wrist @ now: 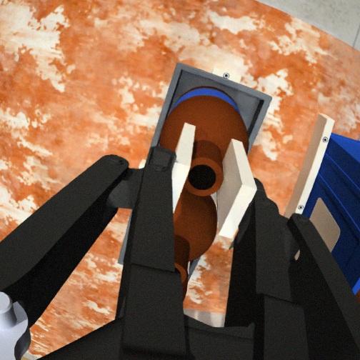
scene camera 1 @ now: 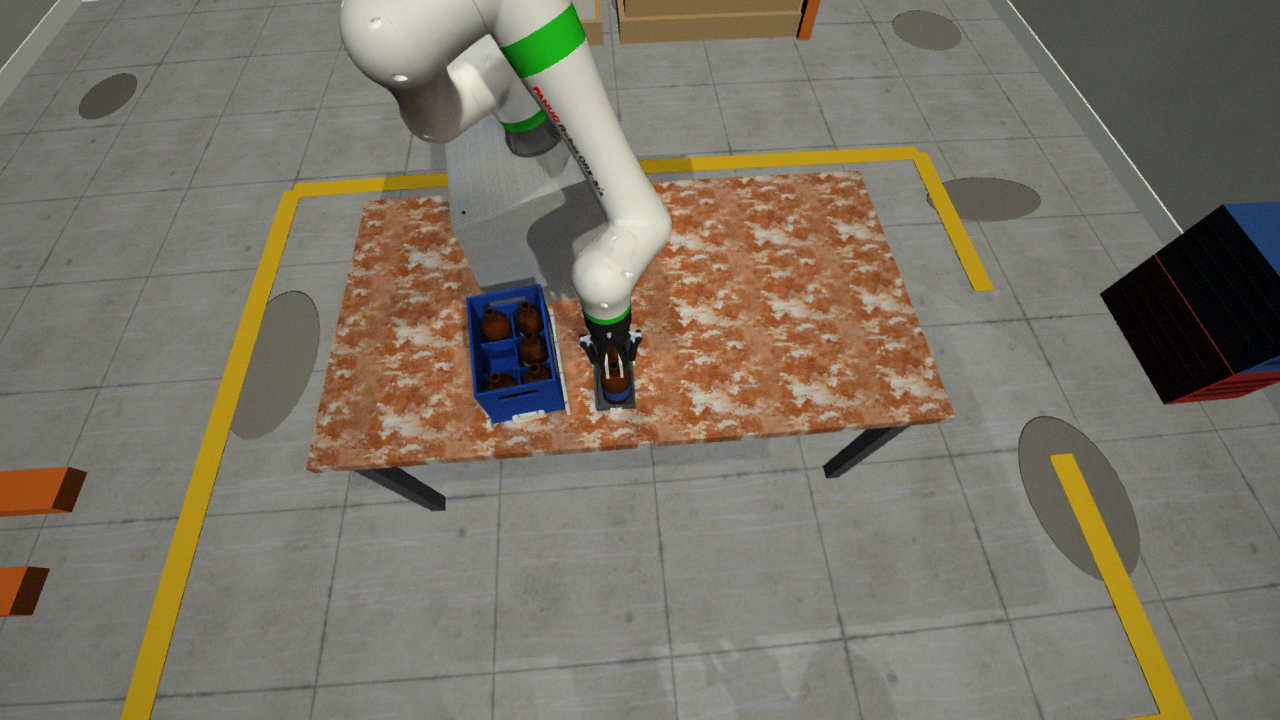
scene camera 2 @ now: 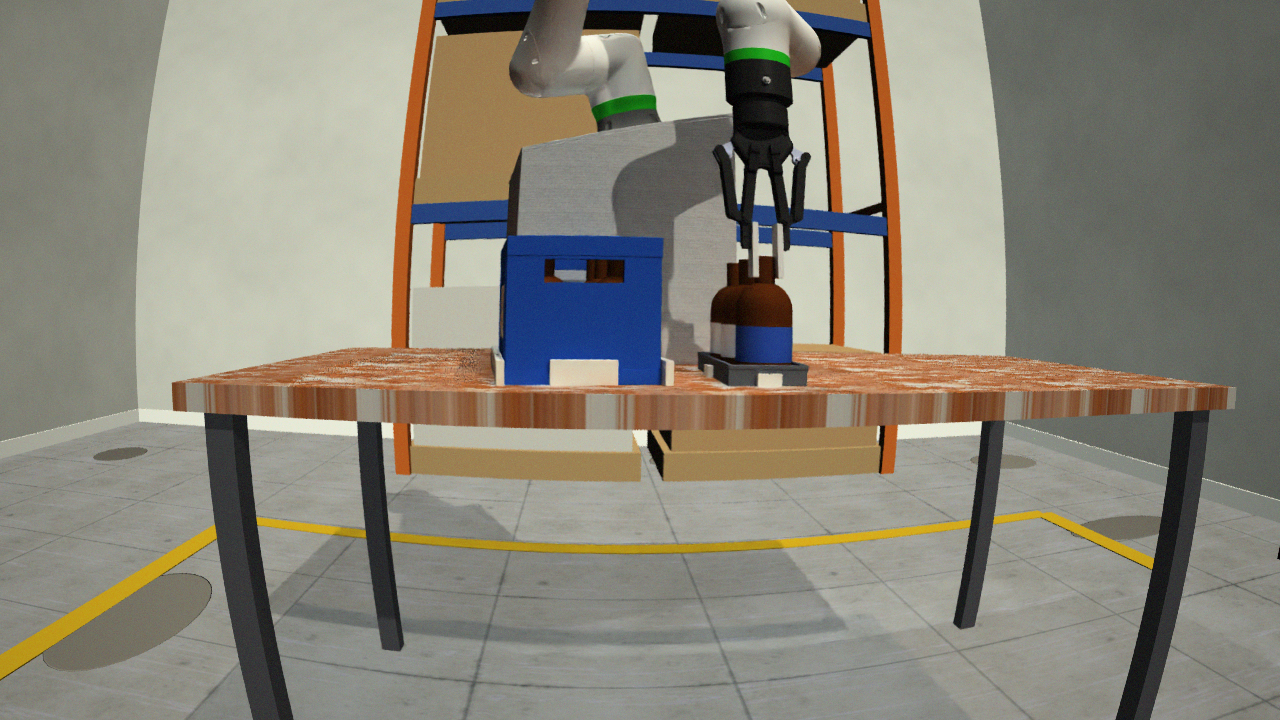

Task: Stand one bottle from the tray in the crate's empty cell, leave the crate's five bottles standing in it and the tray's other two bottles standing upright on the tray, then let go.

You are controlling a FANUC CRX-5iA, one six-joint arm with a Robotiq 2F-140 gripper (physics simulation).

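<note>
My gripper is shut on the neck of the blue-labelled brown bottle, which stands upright at the front end of the grey tray. A second brown bottle stands behind it in the tray. A third bottle shows in part, mostly hidden by a finger in the wrist view. The blue crate stands to the left in the scene views. Its five brown bottles stand in it; the empty cell is the middle one of its left column.
Light locating blocks hold the crate and tray on the mottled table. The arm's grey pedestal stands behind the crate. A rack stands against the back wall. The crate's high walls rise close beside the tray.
</note>
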